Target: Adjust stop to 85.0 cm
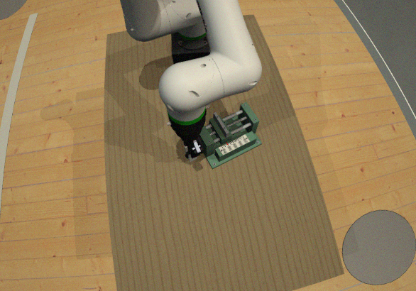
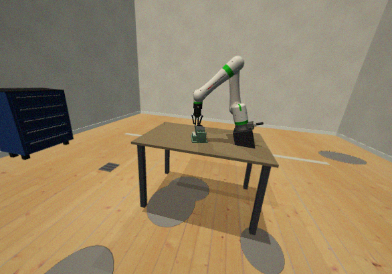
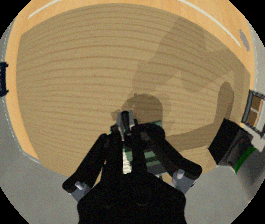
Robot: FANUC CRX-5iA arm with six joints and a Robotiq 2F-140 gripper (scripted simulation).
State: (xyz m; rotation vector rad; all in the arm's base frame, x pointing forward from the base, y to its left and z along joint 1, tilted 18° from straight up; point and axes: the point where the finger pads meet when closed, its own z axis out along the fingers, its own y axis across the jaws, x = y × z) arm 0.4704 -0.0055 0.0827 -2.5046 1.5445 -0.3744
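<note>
My hand is 70 mm past the stop block, 100 mm to the right of it and 20 mm below it.
</note>
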